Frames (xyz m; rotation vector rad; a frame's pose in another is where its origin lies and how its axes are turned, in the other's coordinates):
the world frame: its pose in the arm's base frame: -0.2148 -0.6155 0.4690 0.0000 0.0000 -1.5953
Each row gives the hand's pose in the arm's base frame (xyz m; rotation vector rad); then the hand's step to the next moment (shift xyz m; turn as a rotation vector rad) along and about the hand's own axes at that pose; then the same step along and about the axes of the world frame.
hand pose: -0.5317 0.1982 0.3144 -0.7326 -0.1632 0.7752
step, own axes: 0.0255 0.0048 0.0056 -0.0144 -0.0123 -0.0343
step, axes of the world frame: -0.0232 0.0127 -0.0021 0.0342 0.0111 -0.0157
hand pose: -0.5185 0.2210 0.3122 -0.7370 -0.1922 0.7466
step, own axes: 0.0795 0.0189 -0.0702 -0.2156 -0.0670 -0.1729
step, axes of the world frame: -0.0273 0.0756 -0.0717 0.2740 -0.0434 -0.0625
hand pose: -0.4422 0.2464 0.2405 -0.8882 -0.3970 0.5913
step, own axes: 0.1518 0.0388 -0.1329 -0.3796 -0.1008 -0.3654
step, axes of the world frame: -0.0388 0.1776 -0.0958 0.5101 -0.0475 -0.1592
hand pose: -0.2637 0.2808 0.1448 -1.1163 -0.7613 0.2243
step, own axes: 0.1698 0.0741 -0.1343 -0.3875 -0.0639 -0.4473
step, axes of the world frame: -0.0300 0.2260 -0.0199 0.5558 0.0087 -0.2129
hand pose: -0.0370 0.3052 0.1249 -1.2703 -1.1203 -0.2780
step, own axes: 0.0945 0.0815 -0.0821 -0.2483 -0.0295 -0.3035
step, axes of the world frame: 0.0014 0.1455 0.0336 0.3662 0.0226 -0.1415
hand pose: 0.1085 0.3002 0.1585 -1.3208 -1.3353 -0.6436
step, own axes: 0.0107 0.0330 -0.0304 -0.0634 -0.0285 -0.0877
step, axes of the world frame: 0.0156 0.0427 0.0076 0.1081 -0.0101 -0.0272
